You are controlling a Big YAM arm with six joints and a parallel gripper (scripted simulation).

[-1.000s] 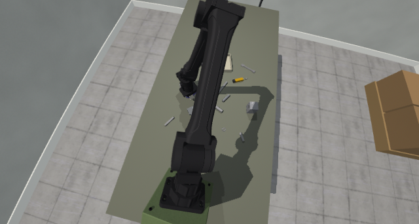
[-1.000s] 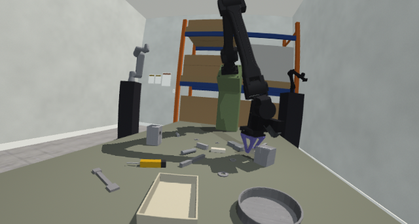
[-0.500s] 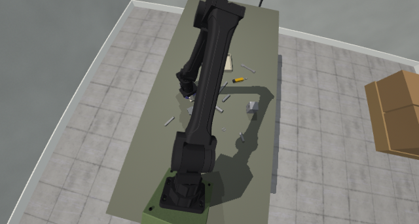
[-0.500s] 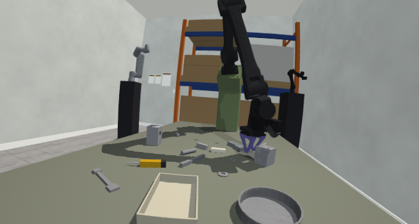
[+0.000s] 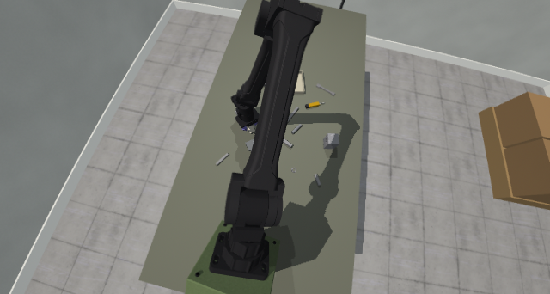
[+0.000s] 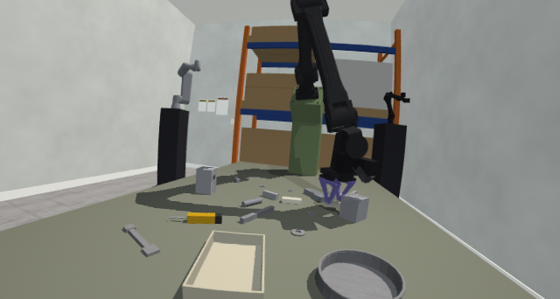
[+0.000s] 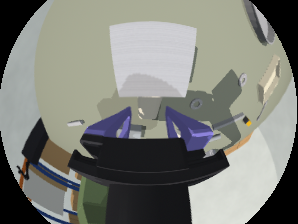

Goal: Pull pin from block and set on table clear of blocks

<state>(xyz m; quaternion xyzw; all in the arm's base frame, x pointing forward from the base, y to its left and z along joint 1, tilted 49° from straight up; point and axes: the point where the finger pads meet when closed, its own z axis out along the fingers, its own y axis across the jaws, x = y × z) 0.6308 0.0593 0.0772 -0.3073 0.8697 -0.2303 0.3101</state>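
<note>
My hand is 10 mm short of the cream pin, 10 mm to the right of it and 10 mm above it. Round my hand: cream tray: 290 mm ahead, 230 mm to the right, 20 mm below; cream piece: 40 mm behind, 120 mm to the right, 20 mm below; round grey dish: 320 mm ahead, 50 mm to the right, 20 mm below.
</note>
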